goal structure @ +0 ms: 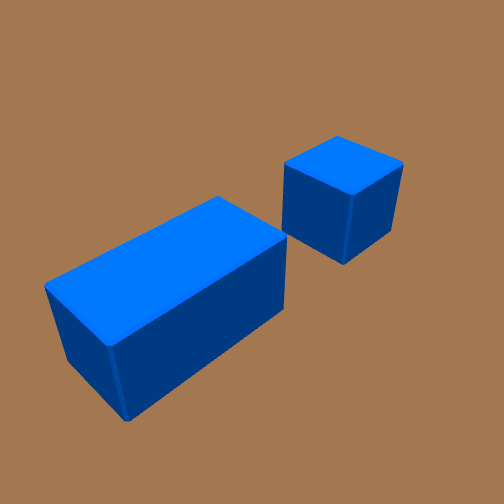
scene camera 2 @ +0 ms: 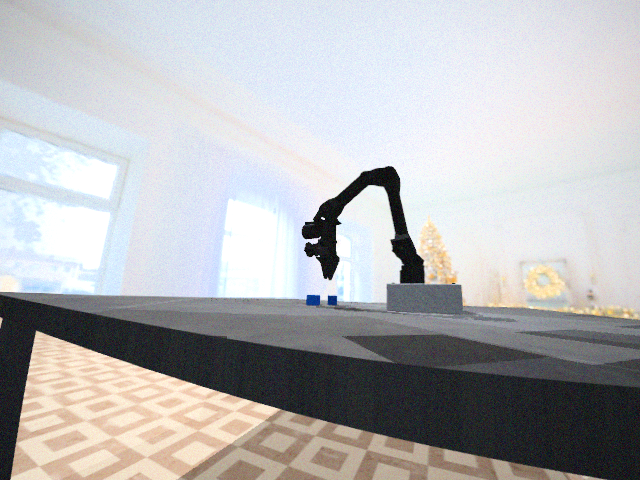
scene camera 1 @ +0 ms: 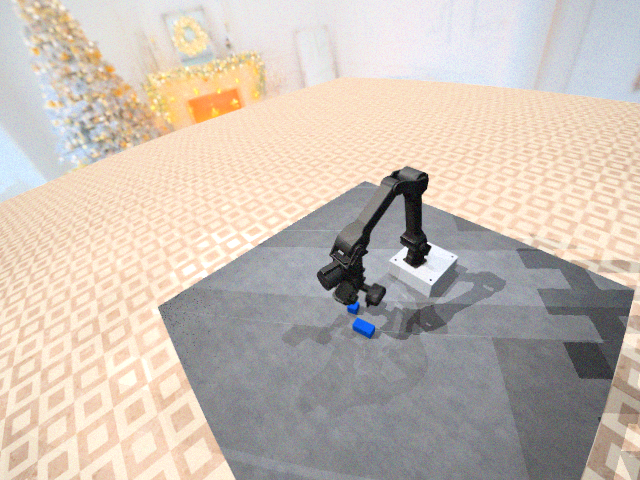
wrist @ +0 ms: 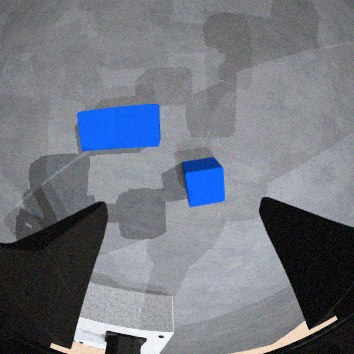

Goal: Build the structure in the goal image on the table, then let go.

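Observation:
A long blue block lies flat on the table. A small blue cube sits on the table apart from it, nearer the robot's base; in scene camera 1 the arm hides part of it. My gripper is open and empty, pointing down a little above the cube. In the wrist view the cube shows between the two fingertips, slightly right of the middle, and the long block lies ahead to the left. The fingertips cannot be made out in scene camera 1.
The arm stands on a white base box near the blocks. The grey table top has a dark side edge in scene camera 2. Shadows of the arm fall around the blocks.

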